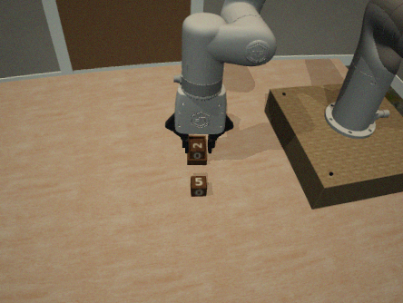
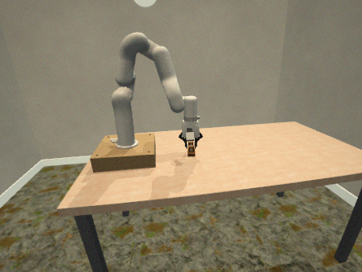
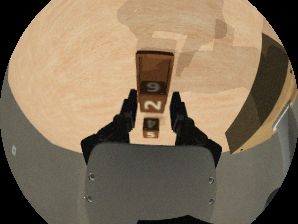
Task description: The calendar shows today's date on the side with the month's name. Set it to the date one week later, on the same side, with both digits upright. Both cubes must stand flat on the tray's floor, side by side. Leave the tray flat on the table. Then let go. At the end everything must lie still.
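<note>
Right now my hand is 20 mm above the cube. Round my hand: brown tray 40 mm below, 20 mm to the right.
</note>
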